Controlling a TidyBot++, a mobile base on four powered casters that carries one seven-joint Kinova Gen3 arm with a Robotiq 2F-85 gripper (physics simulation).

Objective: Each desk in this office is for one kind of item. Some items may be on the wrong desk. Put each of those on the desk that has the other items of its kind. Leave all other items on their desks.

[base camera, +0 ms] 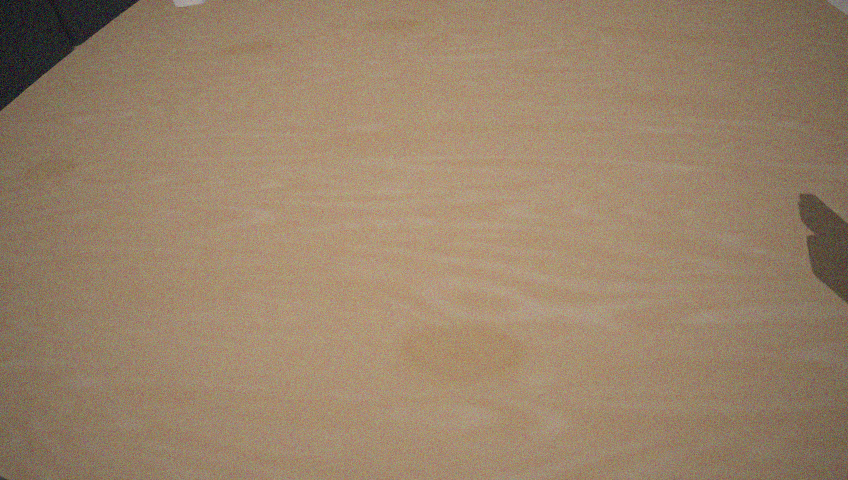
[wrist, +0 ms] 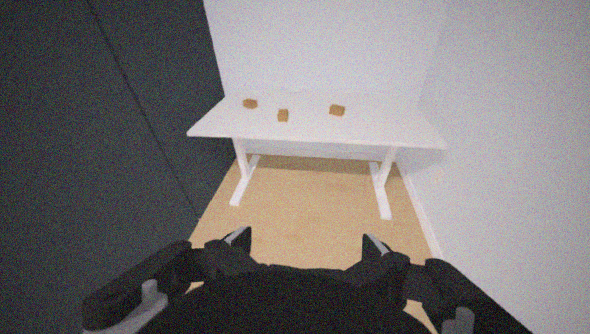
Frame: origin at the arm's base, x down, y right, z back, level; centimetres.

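Seen in the pictures: gripper, fingertip midpoint: [wrist: 305,242].
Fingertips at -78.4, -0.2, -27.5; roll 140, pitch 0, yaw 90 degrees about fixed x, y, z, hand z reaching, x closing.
Offsets run from my fingertips to a thing's top centre, as dx, dy, dz. Level surfaces: height alone.
In the wrist view a white desk @[dx +46.1] [wrist: 300,131] stands ahead, against the far wall. Three small orange-brown items lie on it: one item @[+41.1, -47.8, -134.2] [wrist: 250,103] near the left end, a second item @[+41.1, -20.1, -114.7] [wrist: 283,115] a little right of it and closer to the front edge, and a third item @[+41.1, +15.7, -123.7] [wrist: 337,110] right of the middle. They are too small and blurred to tell their kind. My gripper [wrist: 305,242] is open, with its fingers wide apart and nothing between them. It is well short of the desk.
A dark wall [wrist: 125,150] runs along the left and a light wall [wrist: 500,150] along the right. The desk's white legs [wrist: 241,185] [wrist: 382,195] stand on the wooden floor @[dx +118.1] [wrist: 310,210] [base camera: 416,208]. A shadow [base camera: 830,255] falls on the floor at the right in the base camera view.
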